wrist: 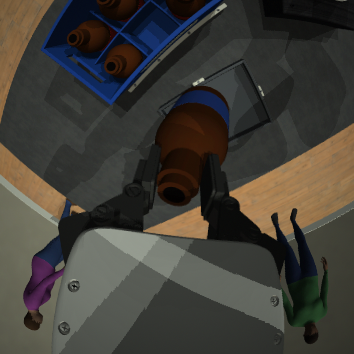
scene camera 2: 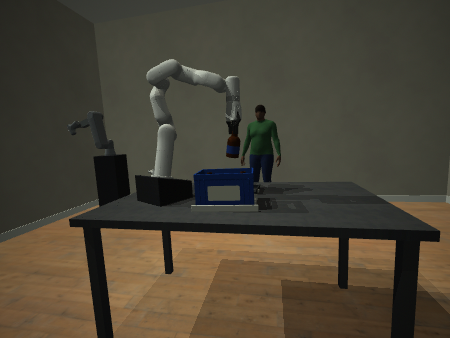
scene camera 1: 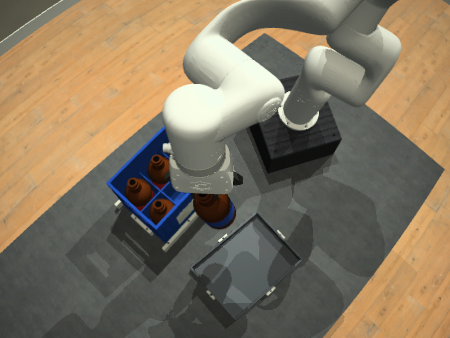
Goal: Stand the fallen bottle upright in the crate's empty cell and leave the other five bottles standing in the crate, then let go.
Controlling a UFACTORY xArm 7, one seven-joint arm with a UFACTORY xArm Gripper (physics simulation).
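Places are measured from the arm's base along level axes (x ahead, y left, z up), in millimetres.
Pixels of known places: gripper, fingertip midpoint: [wrist: 181, 162] [scene camera 2: 233, 134] [scene camera 1: 205, 192]; arm's base, link origin: [scene camera 2: 162, 177] [scene camera 1: 297, 110].
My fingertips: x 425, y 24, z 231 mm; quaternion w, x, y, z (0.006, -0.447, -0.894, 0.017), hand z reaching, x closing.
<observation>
Ahead of a thing's pixels: the offset from my fingertips to its top centre. "pt": to the spot under its first point. Level surfaces: height alone.
My gripper [scene camera 2: 233, 129] [wrist: 181, 162] is shut on the neck of a brown bottle with a blue band {1 mm back, 13 mm left, 27 mm up} [scene camera 1: 215, 211] [scene camera 2: 233, 146] [wrist: 192, 130]. It holds the bottle roughly upright, high above the table and beside the crate, on the tray's side. In scene camera 1 the wrist hides the fingers. The blue crate {33 mm back, 173 mm right, 182 mm down} [scene camera 1: 168, 234] [scene camera 2: 223, 194] [wrist: 76, 75] stands on the table. Brown bottles stand in its cells; three show in scene camera 1 and several in the wrist view, some cut off by its edge. The empty middle cell {pt 19 mm back, 136 mm right, 349 mm down} [wrist: 150, 32] shows in the wrist view.
A shallow grey tray {pt 95 mm back, 234 mm left, 352 mm down} [scene camera 1: 297, 260] [wrist: 266, 112] lies on the dark table {357 mm down} [scene camera 1: 400, 165] [scene camera 2: 320, 220] beside the crate. A light rail [scene camera 1: 181, 231] [scene camera 2: 225, 208] [wrist: 175, 50] runs along the crate's foot. The arm's black base block [scene camera 1: 305, 150] [scene camera 2: 162, 190] stands near the crate.
</observation>
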